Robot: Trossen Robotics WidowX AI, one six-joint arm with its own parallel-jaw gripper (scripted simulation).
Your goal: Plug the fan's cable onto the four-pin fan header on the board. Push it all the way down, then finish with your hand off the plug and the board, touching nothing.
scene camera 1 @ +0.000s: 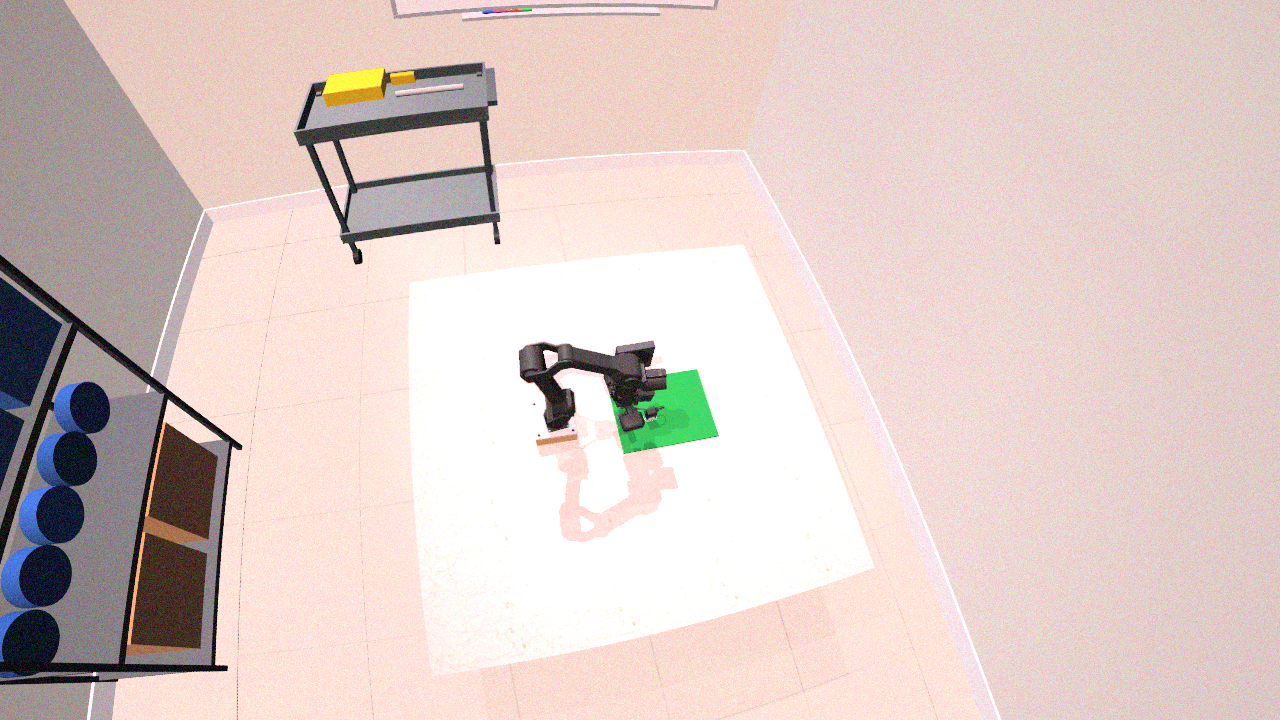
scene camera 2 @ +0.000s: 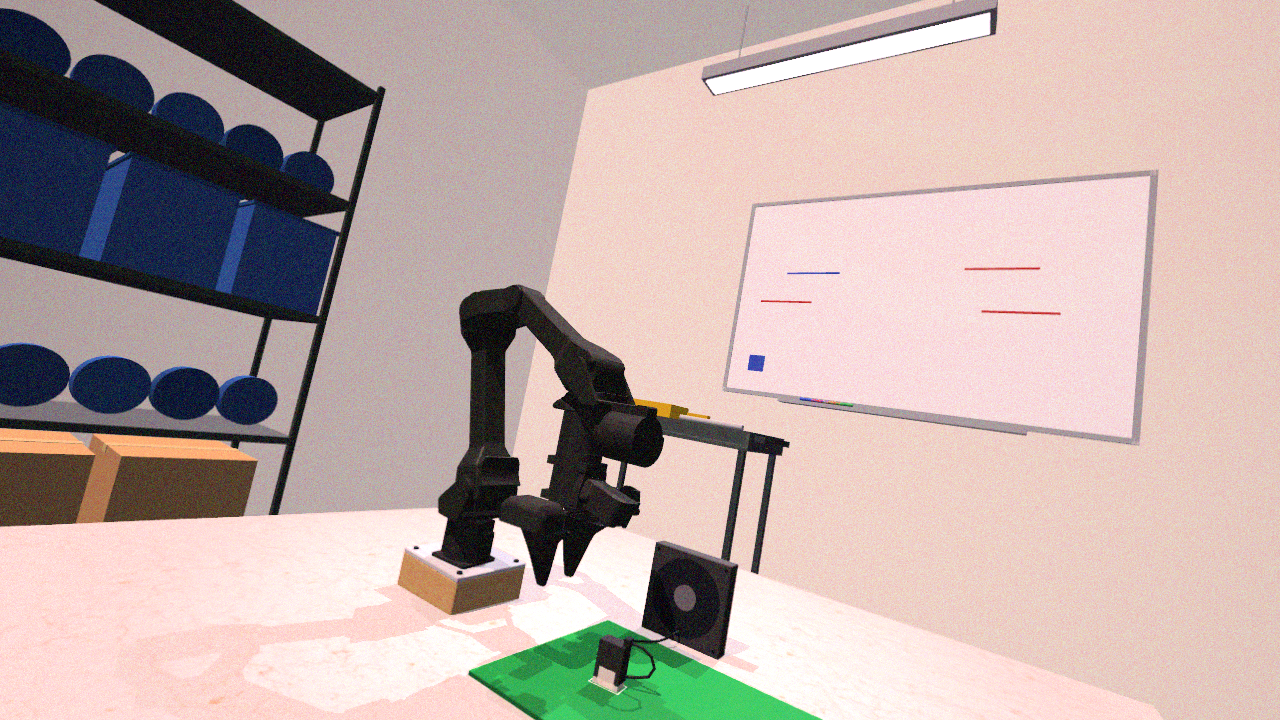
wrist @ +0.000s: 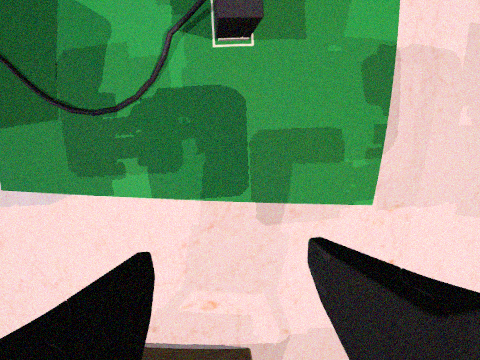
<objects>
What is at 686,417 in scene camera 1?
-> A green board.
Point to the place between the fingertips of my gripper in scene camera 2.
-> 555,580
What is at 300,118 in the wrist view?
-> A green board.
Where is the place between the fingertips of my gripper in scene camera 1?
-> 621,411
</objects>
